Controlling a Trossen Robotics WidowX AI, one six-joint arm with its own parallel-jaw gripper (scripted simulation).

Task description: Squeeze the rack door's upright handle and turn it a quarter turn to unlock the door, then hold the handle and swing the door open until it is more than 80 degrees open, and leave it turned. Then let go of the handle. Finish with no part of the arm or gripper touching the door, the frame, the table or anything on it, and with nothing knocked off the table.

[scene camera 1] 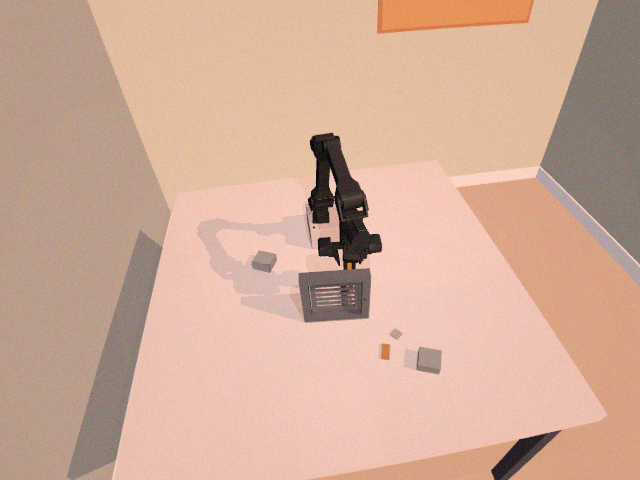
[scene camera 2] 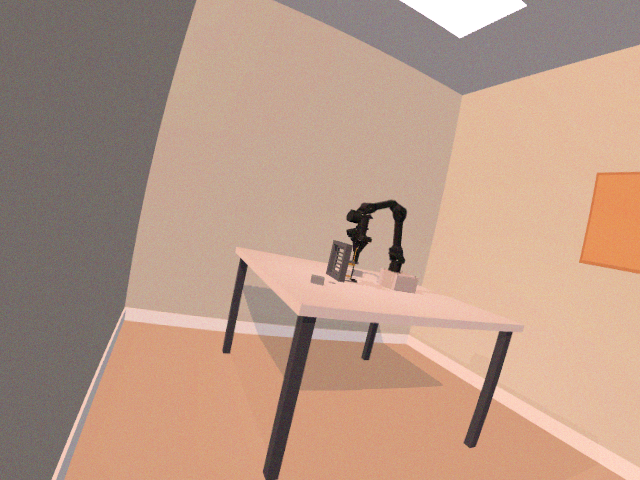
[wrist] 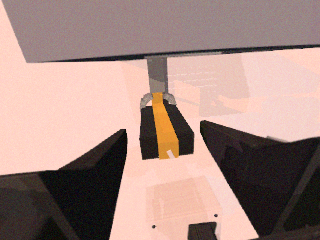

Labels:
One and the same spot on a grey rack: [scene camera 1: 363, 276] is [scene camera 2: 345, 244].

